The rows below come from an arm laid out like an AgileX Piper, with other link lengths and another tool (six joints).
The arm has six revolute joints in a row. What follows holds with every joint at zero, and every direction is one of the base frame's. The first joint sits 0.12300 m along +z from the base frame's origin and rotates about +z. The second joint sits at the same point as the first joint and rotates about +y. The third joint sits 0.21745 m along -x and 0.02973 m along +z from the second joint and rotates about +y. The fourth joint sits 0.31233 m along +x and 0.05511 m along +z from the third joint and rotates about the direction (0.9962, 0, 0.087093). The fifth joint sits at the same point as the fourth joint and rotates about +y. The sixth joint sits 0.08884 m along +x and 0.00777 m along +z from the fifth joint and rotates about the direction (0.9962, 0, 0.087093). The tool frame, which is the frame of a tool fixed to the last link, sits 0.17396 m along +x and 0.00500 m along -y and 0.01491 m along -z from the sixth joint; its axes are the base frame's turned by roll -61.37, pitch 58.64 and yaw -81.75 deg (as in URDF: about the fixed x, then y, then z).
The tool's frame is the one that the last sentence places.
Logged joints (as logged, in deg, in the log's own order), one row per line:
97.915 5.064 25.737 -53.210 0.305 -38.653
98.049 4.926 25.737 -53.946 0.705 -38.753
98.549 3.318 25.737 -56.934 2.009 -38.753
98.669 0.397 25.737 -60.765 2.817 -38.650
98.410 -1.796 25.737 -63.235 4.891 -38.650
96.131 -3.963 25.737 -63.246 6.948 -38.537
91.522 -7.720 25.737 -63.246 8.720 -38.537
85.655 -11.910 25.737 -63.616 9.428 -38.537
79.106 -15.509 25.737 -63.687 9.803 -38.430
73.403 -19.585 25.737 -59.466 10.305 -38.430
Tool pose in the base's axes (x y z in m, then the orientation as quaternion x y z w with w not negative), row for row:
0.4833 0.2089 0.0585 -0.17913 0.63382 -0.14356 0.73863
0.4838 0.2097 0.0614 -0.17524 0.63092 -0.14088 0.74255
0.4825 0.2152 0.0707 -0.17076 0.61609 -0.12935 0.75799
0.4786 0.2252 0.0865 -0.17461 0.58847 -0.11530 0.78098
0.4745 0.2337 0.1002 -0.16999 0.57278 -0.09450 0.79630
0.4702 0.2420 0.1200 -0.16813 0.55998 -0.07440 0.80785
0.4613 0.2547 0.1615 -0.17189 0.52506 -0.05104 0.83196
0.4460 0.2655 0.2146 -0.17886 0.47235 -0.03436 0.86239
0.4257 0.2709 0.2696 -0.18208 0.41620 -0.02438 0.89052
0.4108 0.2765 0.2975 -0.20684 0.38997 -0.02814 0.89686
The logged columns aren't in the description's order. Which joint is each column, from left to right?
Columns, left to right: joint 2, joint 4, joint 1, joint 5, joint 6, joint 3.
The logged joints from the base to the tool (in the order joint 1, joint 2, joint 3, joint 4, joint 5, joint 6), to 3 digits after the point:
25.737 97.915 -38.653 5.064 -53.210 0.305
25.737 98.049 -38.753 4.926 -53.946 0.705
25.737 98.549 -38.753 3.318 -56.934 2.009
25.737 98.669 -38.650 0.397 -60.765 2.817
25.737 98.410 -38.650 -1.796 -63.235 4.891
25.737 96.131 -38.537 -3.963 -63.246 6.948
25.737 91.522 -38.537 -7.720 -63.246 8.720
25.737 85.655 -38.537 -11.910 -63.616 9.428
25.737 79.106 -38.430 -15.509 -63.687 9.803
25.737 73.403 -38.430 -19.585 -59.466 10.305

